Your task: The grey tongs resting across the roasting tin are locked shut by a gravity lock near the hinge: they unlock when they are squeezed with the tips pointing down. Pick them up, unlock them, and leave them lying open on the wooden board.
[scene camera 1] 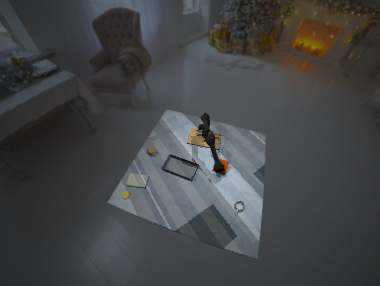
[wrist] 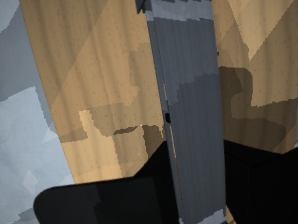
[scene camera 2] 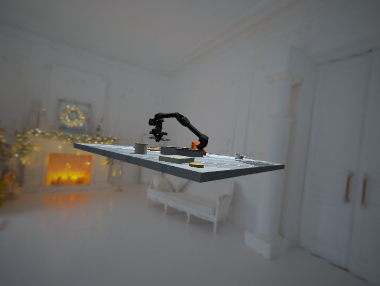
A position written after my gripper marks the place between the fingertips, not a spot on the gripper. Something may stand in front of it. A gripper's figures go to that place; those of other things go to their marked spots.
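My gripper (wrist: 184, 144) is 0.11 m from the lens; a wooden board (wrist: 97, 71) is 0.17 m from the lens.
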